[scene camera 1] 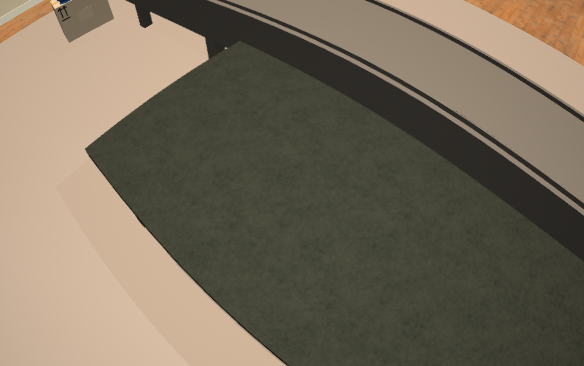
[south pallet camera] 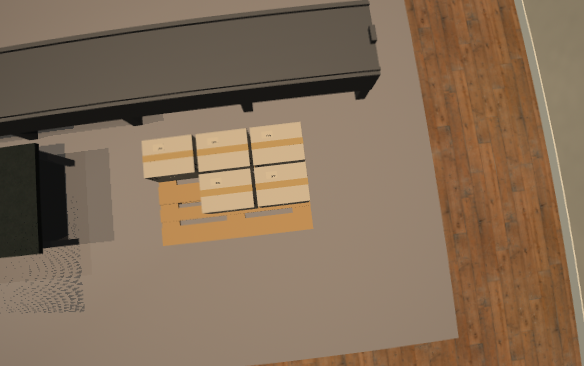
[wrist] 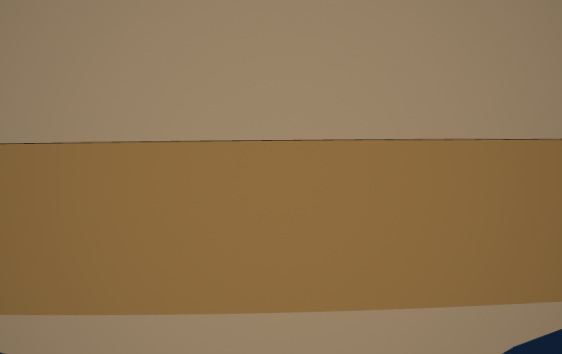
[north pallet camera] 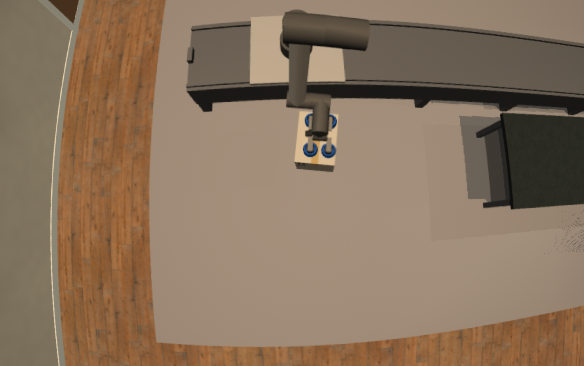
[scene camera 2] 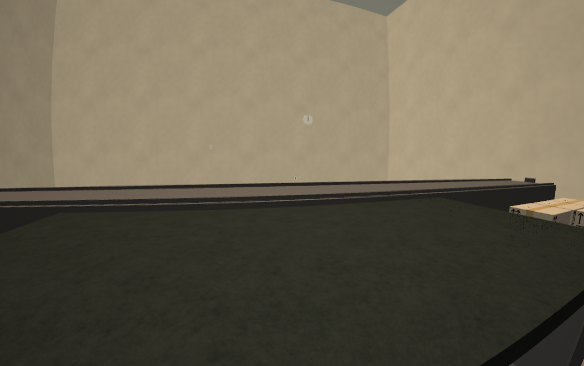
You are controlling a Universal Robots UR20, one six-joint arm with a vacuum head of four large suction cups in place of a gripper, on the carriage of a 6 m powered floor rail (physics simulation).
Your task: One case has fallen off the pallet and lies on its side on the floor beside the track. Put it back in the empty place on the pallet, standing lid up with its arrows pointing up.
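Places are measured from the arm's base along level axes (x up, y right, z ahead), in centimetres.
Where they show: end effector, tool point: (wrist: 282, 241).
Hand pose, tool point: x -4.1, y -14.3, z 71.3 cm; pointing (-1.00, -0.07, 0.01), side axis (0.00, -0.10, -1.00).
Note:
Each offset is from my tool point to the top centre of the thing. "*": to the spot under its first point. Level surfaces: height alone.
The case @[dy +1.4, dx +3.1, dz +0.9 cm] (north pallet camera: 302, 137) (scene camera 1: 87, 22) hangs under my suction head (north pallet camera: 319, 135), a little above the floor beside the track. Its taped face is up, and the arrows on its side point up in scene camera 1. The four blue cups press on its top and hold it. In the wrist view the case's tape band @[* dy +2.8, dx +2.0, dz -0.2 cm] (wrist: 280, 225) fills the middle, with a blue cup (wrist: 542, 345) at the lower right corner. The pallet (south pallet camera: 235, 230) bears several upright cases (south pallet camera: 222, 150) (scene camera 2: 545, 207). Its empty place is at the front left in the south pallet camera. The case's underside is hidden.
The rail track (north pallet camera: 425, 60) (south pallet camera: 200, 70) (scene camera 1: 450, 90) (scene camera 2: 250, 192) runs behind; the pale carriage (north pallet camera: 267, 62) carries the arm (north pallet camera: 300, 75) near one end. A dark green table @[dx +0.1 cm] (north pallet camera: 545, 160) (south pallet camera: 17, 200) (scene camera 1: 325, 200) (scene camera 2: 275, 280) stands between the held case and the pallet.

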